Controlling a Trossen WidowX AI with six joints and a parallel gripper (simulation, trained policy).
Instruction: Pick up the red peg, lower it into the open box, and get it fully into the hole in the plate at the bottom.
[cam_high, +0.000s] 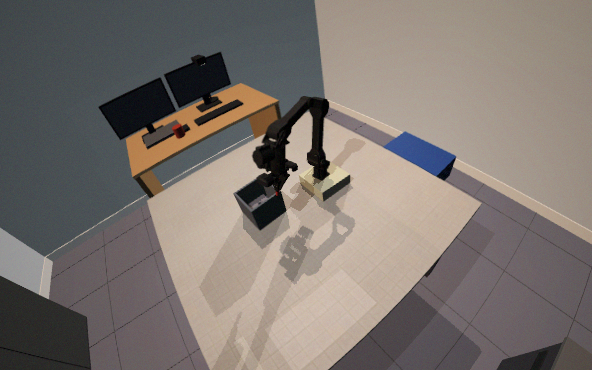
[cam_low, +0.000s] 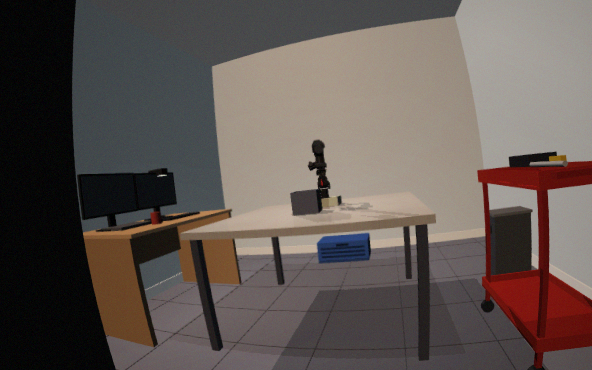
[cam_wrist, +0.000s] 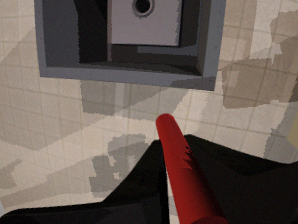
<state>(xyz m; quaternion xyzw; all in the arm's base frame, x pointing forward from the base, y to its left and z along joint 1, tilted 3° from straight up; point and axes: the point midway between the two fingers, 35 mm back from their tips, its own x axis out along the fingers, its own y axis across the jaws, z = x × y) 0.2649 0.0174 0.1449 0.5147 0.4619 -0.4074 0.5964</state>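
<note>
My gripper tip is now 5 cm short of the plate, 11 cm to the left of it and 13 cm above it. The rest, counted from my gripper tip: red peg (2 cm above).
</note>
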